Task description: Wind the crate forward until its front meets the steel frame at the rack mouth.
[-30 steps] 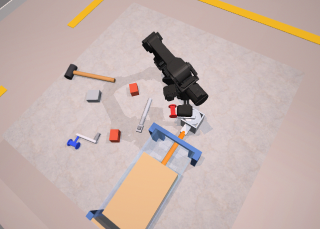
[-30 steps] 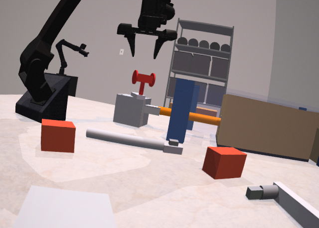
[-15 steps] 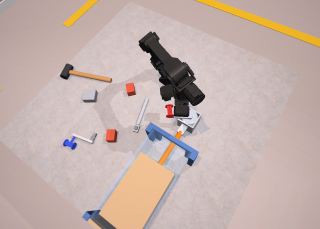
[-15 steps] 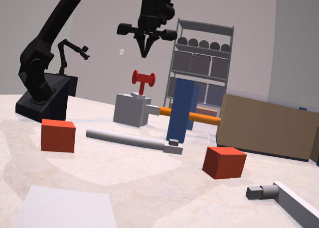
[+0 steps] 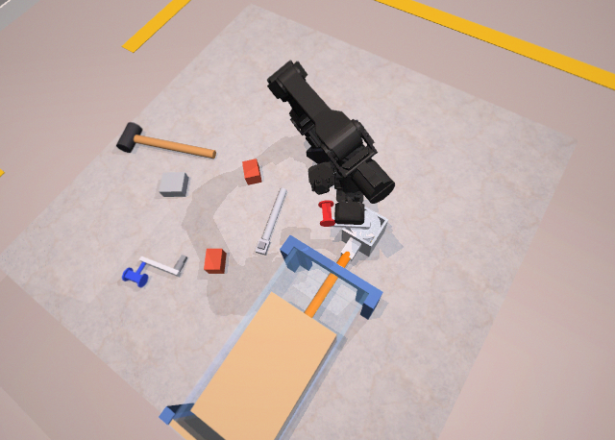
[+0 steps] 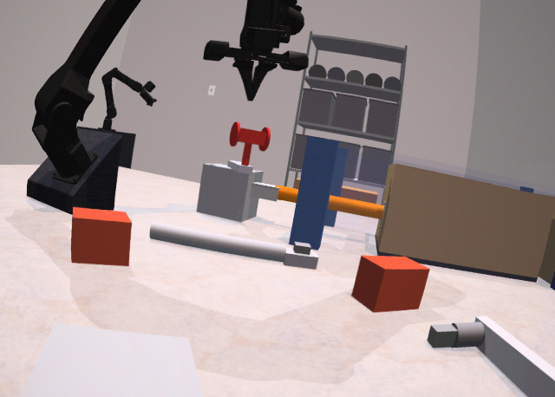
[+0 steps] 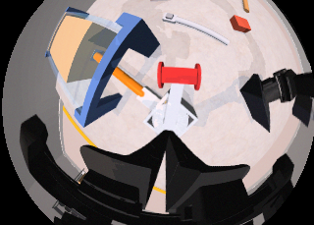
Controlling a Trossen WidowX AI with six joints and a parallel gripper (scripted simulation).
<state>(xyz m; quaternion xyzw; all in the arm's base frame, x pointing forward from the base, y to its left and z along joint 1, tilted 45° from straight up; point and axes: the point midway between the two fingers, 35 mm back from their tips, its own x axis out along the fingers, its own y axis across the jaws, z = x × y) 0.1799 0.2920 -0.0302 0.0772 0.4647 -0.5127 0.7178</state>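
The red knob lies 30 mm ahead of my gripper tip, 50 mm to the right of it and 80 mm below it. The rest, counted from my gripper tip: frame (130 mm ahead, 50 mm to the left, 110 mm below); grey winch (40 mm behind, 30 mm to the left, 180 mm below); crank handle (10 mm ahead, 20 mm to the right, 110 mm below).
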